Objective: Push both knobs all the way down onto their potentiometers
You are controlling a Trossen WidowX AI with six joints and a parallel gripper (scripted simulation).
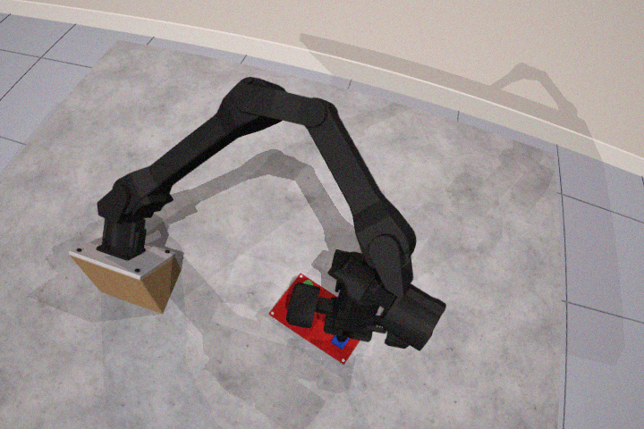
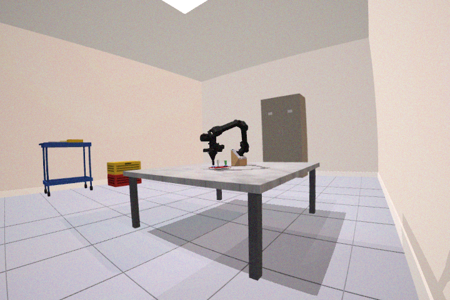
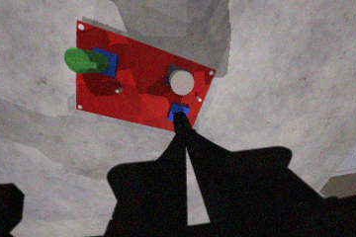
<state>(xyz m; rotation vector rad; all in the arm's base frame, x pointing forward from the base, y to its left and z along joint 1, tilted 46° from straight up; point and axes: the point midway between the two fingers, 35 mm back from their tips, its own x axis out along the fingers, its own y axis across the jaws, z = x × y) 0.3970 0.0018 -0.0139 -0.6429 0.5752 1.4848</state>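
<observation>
Right now my gripper tip is 10 mm above the black knob. Round my gripper tip: green knob: 80 mm behind, 70 mm to the left, 20 mm below.
</observation>
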